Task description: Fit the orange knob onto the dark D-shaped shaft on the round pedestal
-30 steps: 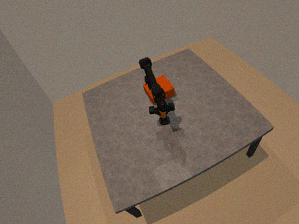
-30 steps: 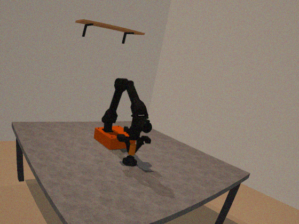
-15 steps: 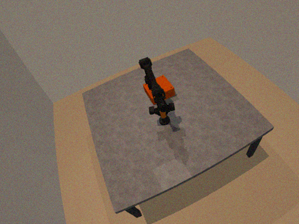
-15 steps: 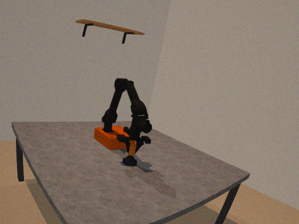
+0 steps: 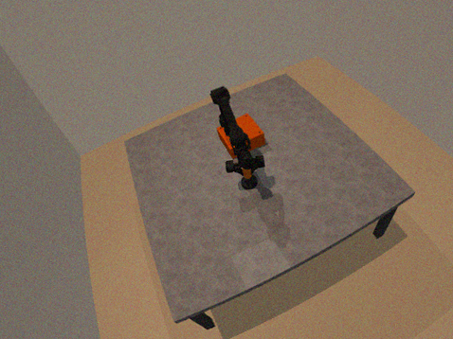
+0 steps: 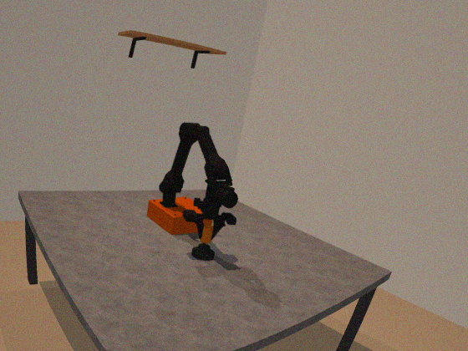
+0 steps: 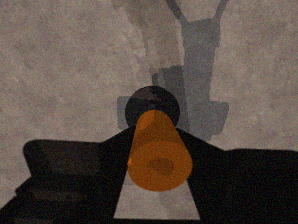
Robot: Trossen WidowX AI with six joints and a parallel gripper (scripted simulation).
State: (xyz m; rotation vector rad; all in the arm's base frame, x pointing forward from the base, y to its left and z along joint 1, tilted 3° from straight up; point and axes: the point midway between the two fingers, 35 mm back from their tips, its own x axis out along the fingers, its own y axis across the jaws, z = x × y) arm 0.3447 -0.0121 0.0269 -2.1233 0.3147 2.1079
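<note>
Right now my gripper tip is 2 cm below the orange knob. The rest, counted from my gripper tip: dark round pedestal 4 cm below.
</note>
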